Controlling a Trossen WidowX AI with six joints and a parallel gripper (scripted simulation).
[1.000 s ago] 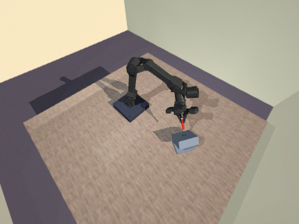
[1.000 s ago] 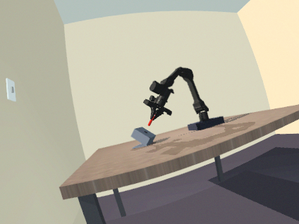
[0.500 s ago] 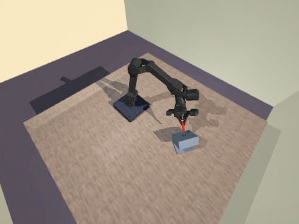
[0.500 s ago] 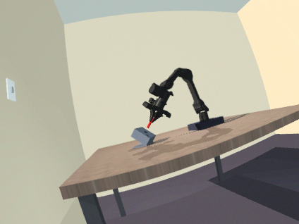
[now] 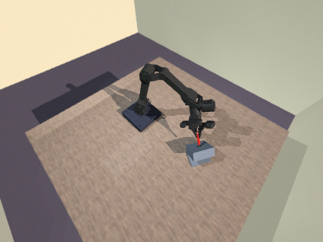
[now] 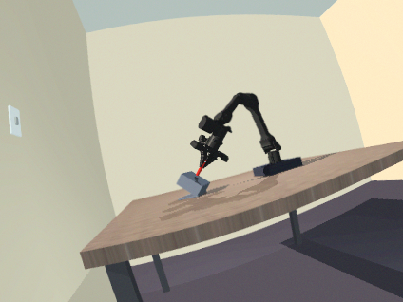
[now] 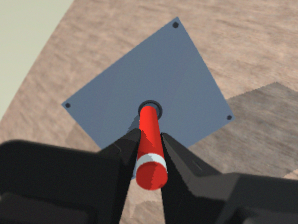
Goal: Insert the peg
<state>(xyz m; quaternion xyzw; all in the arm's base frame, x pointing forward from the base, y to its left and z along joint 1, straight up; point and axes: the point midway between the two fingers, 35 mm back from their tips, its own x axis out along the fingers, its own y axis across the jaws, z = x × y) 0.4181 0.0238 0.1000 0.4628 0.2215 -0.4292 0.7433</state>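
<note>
The sloped panel lies 60 mm below my gripper tip, 40 mm ahead of it and 30 mm to the right of it. Also, from my gripper tip: peg (10 mm to the left, 10 mm behind, 10 mm above); then wedge support (120 mm below, 60 mm ahead, 50 mm to the right).
</note>
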